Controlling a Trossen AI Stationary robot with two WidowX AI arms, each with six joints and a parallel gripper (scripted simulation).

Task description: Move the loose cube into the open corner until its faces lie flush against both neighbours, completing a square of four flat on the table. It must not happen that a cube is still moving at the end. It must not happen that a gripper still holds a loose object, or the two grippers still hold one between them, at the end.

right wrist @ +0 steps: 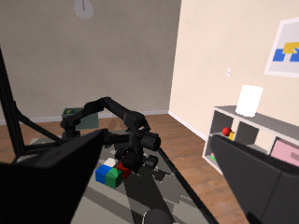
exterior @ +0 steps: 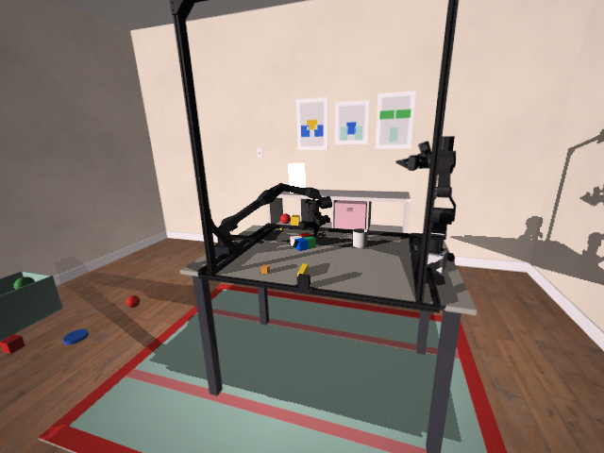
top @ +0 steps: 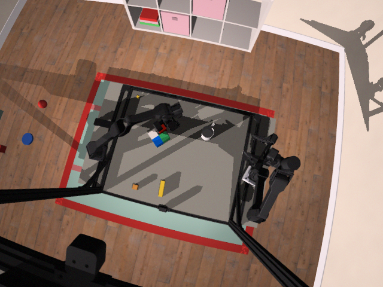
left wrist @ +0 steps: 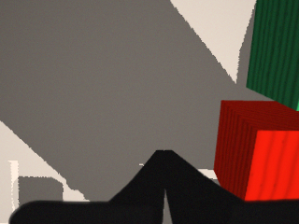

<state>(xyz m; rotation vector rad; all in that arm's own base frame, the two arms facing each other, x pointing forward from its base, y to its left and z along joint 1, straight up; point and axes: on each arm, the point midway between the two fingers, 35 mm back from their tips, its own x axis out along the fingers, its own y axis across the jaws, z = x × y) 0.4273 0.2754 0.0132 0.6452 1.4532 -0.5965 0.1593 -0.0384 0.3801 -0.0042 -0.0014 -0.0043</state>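
Right now the red cube is 5 cm to the left of my left hand, 4 cm below it and 4 cm behind it. From my left hand the other things lie so: green cube (10 cm behind, 4 cm below, 2 cm to the left); then blue cube (13 cm behind, 5 cm to the left, 4 cm below); then white cube (9 cm to the left, 9 cm behind, 4 cm below).
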